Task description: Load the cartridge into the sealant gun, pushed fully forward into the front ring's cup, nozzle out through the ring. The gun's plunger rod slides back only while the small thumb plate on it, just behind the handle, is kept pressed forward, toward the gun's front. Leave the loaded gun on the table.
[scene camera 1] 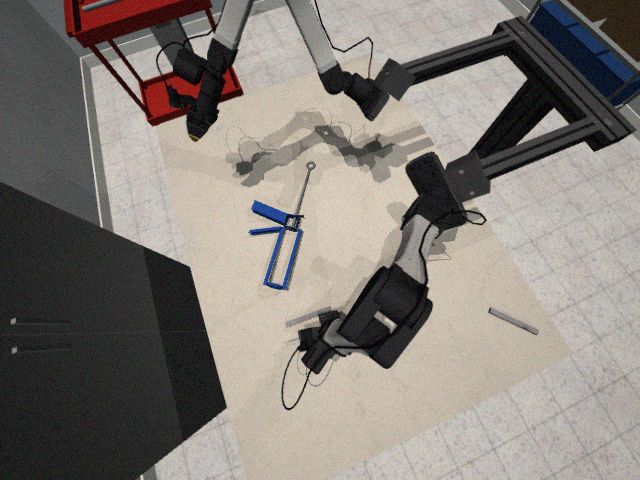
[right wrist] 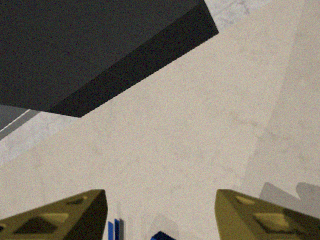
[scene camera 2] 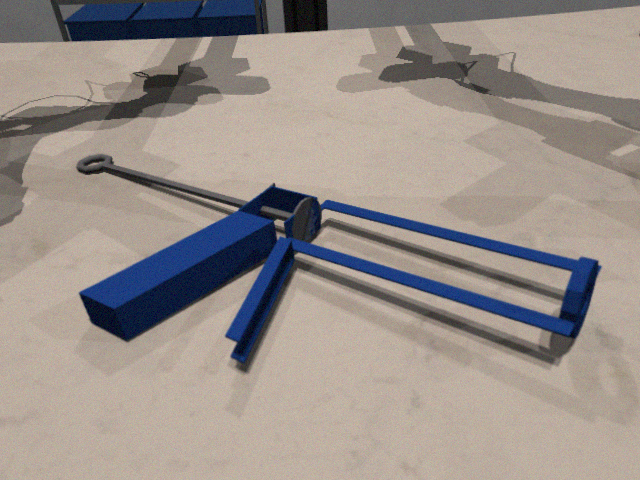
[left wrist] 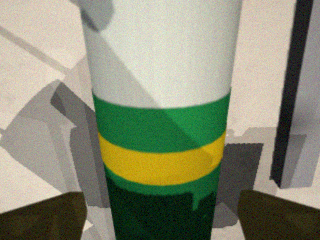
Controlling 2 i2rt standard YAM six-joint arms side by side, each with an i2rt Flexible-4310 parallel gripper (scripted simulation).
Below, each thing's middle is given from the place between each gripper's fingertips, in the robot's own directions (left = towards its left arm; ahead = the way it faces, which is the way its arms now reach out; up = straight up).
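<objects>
The plunger rod [scene camera 2: 107, 160] is 52 cm to the right of my left hand, 12 cm behind it and 3 cm below it. The cartridge [left wrist: 161, 84] sits 2 cm below my left hand and 2 cm ahead of it.
The cartridge is also 71 cm to the left of my right hand [scene camera 1: 196, 138], 24 cm below it and 11 cm behind it. As for the plunger rod, it lies 25 cm below my right hand, 25 cm behind it and 20 cm to the left of it.
</objects>
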